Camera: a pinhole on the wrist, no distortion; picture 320 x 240 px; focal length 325.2 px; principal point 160.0 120.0 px. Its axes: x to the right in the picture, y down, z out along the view. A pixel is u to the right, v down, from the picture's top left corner.
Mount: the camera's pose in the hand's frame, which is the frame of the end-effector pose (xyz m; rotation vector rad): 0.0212 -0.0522 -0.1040 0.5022 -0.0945 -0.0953
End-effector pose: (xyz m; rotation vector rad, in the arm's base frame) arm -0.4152 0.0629 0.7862 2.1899 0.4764 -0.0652
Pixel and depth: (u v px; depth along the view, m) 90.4 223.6 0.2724
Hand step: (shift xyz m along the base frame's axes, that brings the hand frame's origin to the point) -0.0721 -0.0979 -0.1685
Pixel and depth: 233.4 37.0 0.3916
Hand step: -0.0440 0.0511 -0.3867
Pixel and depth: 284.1 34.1 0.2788
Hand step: 0.0027 0.0858 -0.2849
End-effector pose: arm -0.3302 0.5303 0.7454 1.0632 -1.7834 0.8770
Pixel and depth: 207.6 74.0 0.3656
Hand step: 0.1839 -0.2850 -0.0099
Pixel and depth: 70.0 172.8 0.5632
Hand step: 0.1214 -0.3937 -0.3060
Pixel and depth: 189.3 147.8 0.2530
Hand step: 0.0974 -0.1777 -0.0131
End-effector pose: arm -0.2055 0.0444 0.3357 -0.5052 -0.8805 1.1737
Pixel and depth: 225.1 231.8 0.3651
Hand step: -0.1475 -0.0116 0.2754
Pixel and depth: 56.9 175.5 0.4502
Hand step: -0.1712 -0.2473 0.2660
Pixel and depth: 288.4 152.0 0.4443
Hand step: -0.0968 0.0259 0.4149
